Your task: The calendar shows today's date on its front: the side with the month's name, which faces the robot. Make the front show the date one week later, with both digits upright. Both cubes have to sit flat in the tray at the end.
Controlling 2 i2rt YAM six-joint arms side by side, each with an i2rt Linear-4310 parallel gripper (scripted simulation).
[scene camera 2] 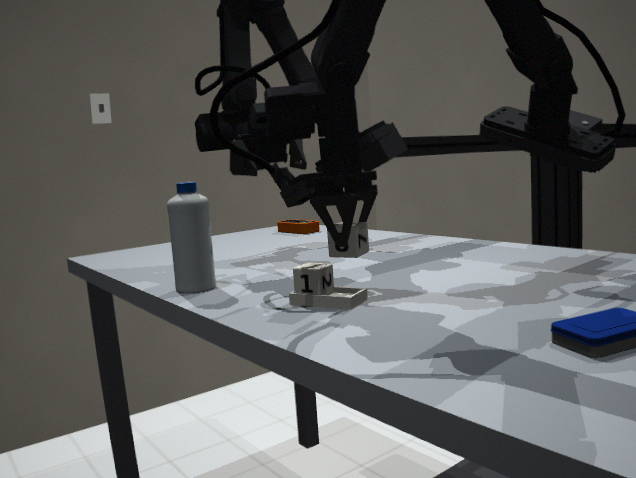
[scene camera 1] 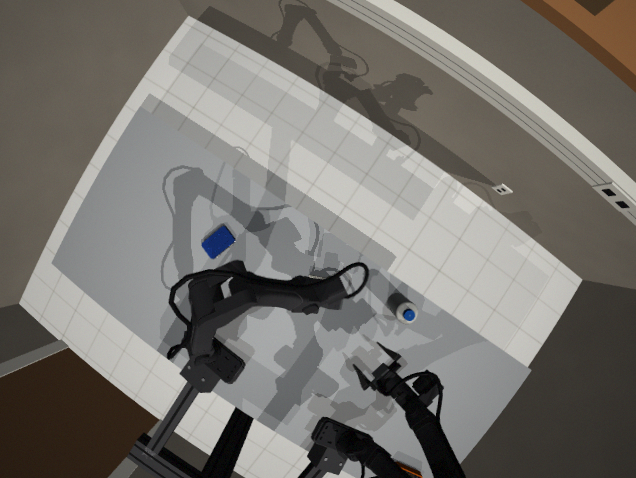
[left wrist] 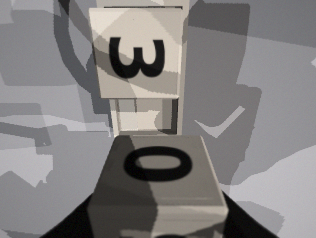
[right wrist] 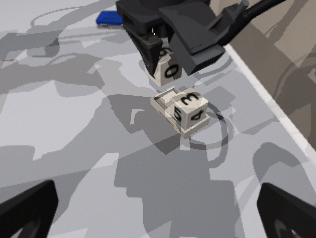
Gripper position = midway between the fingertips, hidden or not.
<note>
In view: my left gripper (scene camera 2: 348, 243), my right gripper (right wrist: 158, 191) and a calendar tray (scene camera 2: 343, 297).
The calendar tray also shows in the right wrist view (right wrist: 161, 102). My left gripper shows as well in the left wrist view (left wrist: 158, 190) and in the right wrist view (right wrist: 162, 67).
</note>
